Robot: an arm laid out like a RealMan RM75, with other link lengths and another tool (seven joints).
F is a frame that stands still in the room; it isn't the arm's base.
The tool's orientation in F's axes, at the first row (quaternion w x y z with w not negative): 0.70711, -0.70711, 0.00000, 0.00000
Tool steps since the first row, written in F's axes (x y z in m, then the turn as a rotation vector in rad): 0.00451, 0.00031, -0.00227, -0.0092, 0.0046, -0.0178; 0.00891, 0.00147, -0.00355, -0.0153, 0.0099, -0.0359; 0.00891, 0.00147, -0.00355, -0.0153, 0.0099, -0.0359; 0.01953, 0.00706, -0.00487, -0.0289, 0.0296, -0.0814
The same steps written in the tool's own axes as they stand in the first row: 0.00451, 0.00227, 0.00031, -0.0092, 0.0178, 0.0046; 0.00891, 0.00355, 0.00147, -0.0153, 0.0359, 0.0099; 0.00891, 0.00355, 0.00147, -0.0153, 0.0359, 0.0099; 0.01953, 0.00487, 0.00706, -0.0289, 0.0814, 0.0296
